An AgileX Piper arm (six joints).
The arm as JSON. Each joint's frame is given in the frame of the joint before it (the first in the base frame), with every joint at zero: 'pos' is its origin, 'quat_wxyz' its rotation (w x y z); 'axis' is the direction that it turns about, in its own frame. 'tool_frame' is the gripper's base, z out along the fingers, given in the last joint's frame.
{
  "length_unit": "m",
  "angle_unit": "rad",
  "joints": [
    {
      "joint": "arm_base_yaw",
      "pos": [
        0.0,
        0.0,
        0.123
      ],
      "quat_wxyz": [
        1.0,
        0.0,
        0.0,
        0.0
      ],
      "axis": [
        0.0,
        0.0,
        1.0
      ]
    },
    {
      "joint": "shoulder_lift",
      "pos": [
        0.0,
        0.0,
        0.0
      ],
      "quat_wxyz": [
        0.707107,
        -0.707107,
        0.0,
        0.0
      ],
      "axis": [
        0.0,
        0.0,
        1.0
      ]
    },
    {
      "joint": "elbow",
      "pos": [
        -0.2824,
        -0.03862,
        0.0
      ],
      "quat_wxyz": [
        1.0,
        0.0,
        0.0,
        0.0
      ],
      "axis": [
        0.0,
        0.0,
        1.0
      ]
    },
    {
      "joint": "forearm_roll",
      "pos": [
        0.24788,
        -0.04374,
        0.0
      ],
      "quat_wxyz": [
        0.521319,
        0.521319,
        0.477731,
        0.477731
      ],
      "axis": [
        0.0,
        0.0,
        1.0
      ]
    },
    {
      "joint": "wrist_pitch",
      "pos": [
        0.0,
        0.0,
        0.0
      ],
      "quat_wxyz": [
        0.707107,
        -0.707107,
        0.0,
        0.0
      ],
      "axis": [
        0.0,
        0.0,
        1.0
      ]
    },
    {
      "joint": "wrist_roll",
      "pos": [
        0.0,
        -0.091,
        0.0
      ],
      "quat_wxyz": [
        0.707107,
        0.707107,
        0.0,
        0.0
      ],
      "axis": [
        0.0,
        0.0,
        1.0
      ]
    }
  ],
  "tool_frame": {
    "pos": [
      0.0,
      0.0,
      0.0
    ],
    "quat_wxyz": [
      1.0,
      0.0,
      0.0,
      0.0
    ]
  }
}
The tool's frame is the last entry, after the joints.
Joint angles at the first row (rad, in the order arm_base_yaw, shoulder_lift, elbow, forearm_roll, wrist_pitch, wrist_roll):
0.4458, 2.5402, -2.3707, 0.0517, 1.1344, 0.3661
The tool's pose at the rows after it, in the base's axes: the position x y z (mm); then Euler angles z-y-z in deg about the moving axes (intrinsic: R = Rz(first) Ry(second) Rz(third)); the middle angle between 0 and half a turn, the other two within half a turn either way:
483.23 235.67 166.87 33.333 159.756 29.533
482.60 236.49 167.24 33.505 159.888 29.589
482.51 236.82 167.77 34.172 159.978 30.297
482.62 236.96 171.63 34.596 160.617 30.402
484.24 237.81 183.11 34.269 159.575 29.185
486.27 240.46 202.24 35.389 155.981 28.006
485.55 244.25 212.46 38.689 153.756 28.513
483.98 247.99 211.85 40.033 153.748 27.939
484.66 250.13 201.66 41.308 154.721 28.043
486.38 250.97 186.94 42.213 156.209 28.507
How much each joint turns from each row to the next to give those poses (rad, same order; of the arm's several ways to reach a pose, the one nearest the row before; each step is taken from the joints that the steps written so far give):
0.0000, 0.0001, -0.0002, 0.0000, 0.0044, 0.0001
0.0019, 0.0000, -0.0017, 0.0000, 0.0041, -0.0001
0.0000, 0.0020, -0.0064, 0.0039, 0.0065, 0.0000
0.0000, 0.0104, -0.0376, 0.0001, 0.0386, -0.0037
0.0000, 0.0091, -0.0619, 0.0000, 0.0345, -0.0131
0.0000, 0.0001, -0.0682, 0.0174, 0.0073, -0.0405
0.0018, -0.0020, -0.0312, 0.0321, 0.0000, -0.0496
0.0062, 0.0043, -0.0063, 0.0078, 0.0037, -0.0279
0.0022, 0.0189, -0.0002, 0.0049, 0.0001, -0.0199
0.0000, 0.0269, 0.0002, 0.0000, -0.0001, -0.0093

